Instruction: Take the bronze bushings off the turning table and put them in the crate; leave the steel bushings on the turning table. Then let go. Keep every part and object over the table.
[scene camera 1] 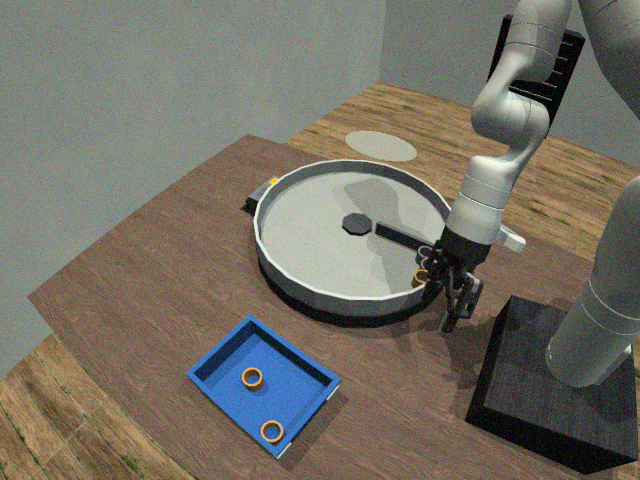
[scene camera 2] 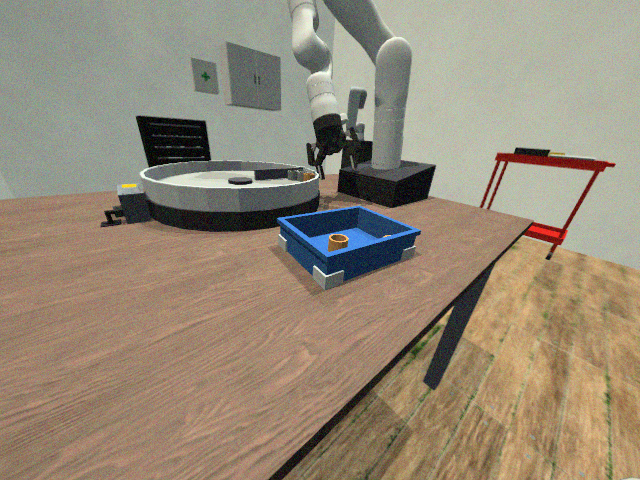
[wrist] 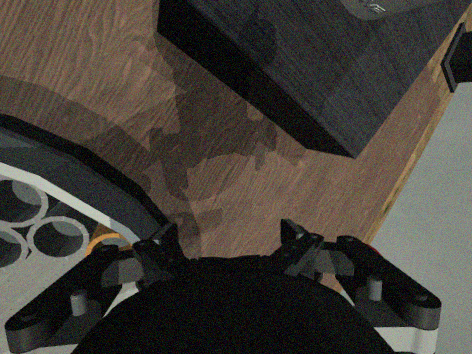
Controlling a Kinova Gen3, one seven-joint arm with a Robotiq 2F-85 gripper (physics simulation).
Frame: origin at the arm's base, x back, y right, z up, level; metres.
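Seen in the pictures: gripper, fingertip midpoint: (scene camera 1: pixel 433 315) (scene camera 2: pixel 338 175) (wrist: pixel 229 232); arm's base, origin of the base link: (scene camera 1: pixel 571 360) (scene camera 2: pixel 385 166).
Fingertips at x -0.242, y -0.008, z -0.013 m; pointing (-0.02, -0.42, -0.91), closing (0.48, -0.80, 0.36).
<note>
Offsets run from my fingertips to a thing's top centre. "*": to the spot under its first point.
My gripper (scene camera 1: pixel 443 304) (scene camera 2: pixel 337 170) (wrist: pixel 229 232) is open and empty, above the table just outside the rim of the turning table (scene camera 1: pixel 310 227) (scene camera 2: pixel 222 198) (wrist: pixel 75 202), on the robot-base side. A bronze bushing {dx -0.041, dy +0.075, dz -0.006 m} (scene camera 1: pixel 415 281) (scene camera 2: pixel 308 176) (wrist: pixel 104 236) is on the turning table by its rim, partly hidden by one finger in the wrist view. Steel bushings {dx -0.053, dy +0.135, dz -0.006 m} (scene camera 1: pixel 421 256) (scene camera 2: pixel 294 175) (wrist: pixel 57 220) stand close beside it. The blue crate {dx -0.192, dy -0.210, dz -0.034 m} (scene camera 1: pixel 289 372) (scene camera 2: pixel 372 258) holds one bronze bushing {dx -0.213, dy -0.211, dz -0.054 m} (scene camera 1: pixel 253 387) (scene camera 2: pixel 337 243) and another bronze bushing (scene camera 1: pixel 262 431) (scene camera 2: pixel 387 236) near a corner.
A dark bar {* dx -0.106, dy +0.153, dz -0.009 m} (scene camera 1: pixel 403 237) (scene camera 2: pixel 271 174) lies across the turning table beside the bushings, and a dark hub {dx -0.209, dy +0.161, dz -0.023 m} (scene camera 1: pixel 356 223) (scene camera 2: pixel 240 180) sits at its centre. The black robot base block (scene camera 1: pixel 558 403) (scene camera 2: pixel 385 180) (wrist: pixel 320 75) stands near the gripper. A grey box {dx -0.442, dy +0.171, dz -0.026 m} (scene camera 2: pixel 135 204) adjoins the turning table.
</note>
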